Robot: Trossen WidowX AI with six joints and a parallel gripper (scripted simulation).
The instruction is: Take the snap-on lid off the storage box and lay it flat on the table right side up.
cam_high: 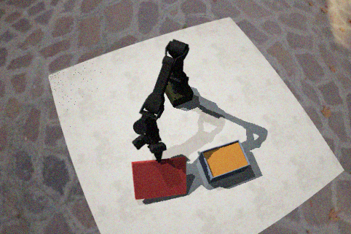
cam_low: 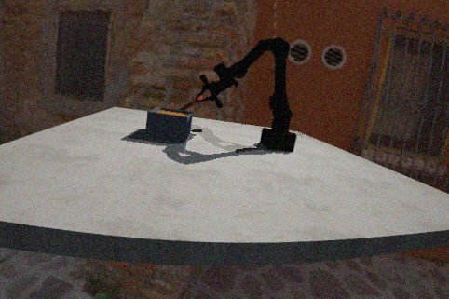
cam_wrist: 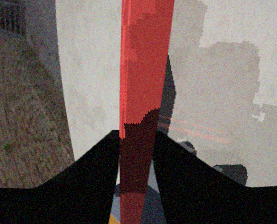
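Right now the red lid is 60 mm ahead of my gripper tip, 50 mm below it and 10 mm to the right of it. Round my gripper tip: storage box (300 mm to the left, 90 mm below, 50 mm ahead).
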